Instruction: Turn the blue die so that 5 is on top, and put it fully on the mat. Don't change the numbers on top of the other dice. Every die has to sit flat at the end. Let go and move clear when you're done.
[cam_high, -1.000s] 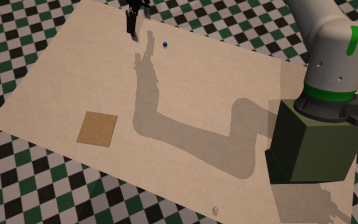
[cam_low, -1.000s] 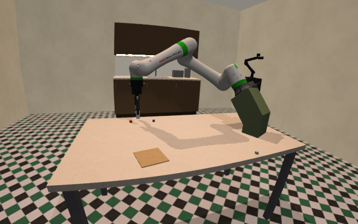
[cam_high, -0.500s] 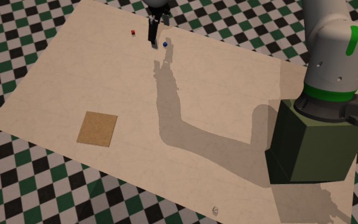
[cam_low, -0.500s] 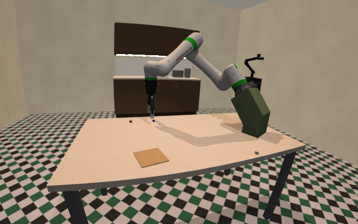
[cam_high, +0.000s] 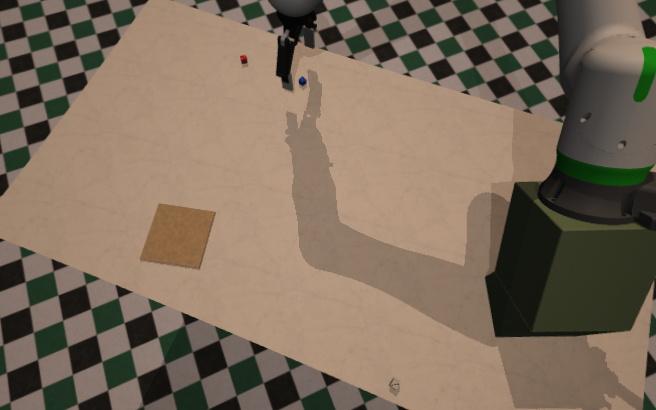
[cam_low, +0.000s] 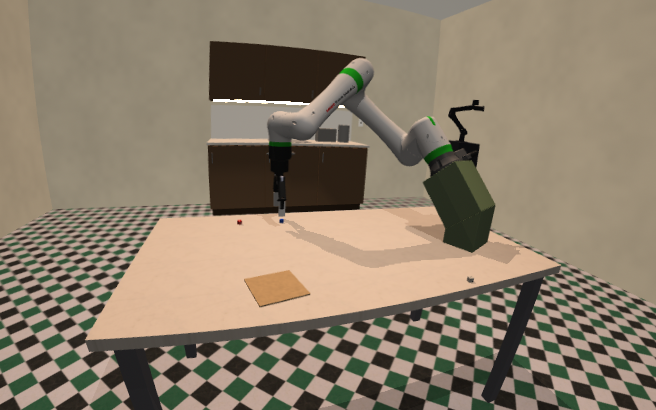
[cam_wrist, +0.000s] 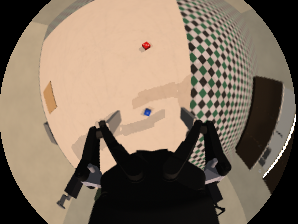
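My gripper is now 5 cm above the blue die, 1 cm to the right of it and 1 cm past it. Round my hand: red die 17 cm ahead, 5 cm below, 1 cm to the left; then brown mat 53 cm to the left, 6 cm below, 5 cm ahead; then white die 60 cm to the left, 53 cm behind, 5 cm below.
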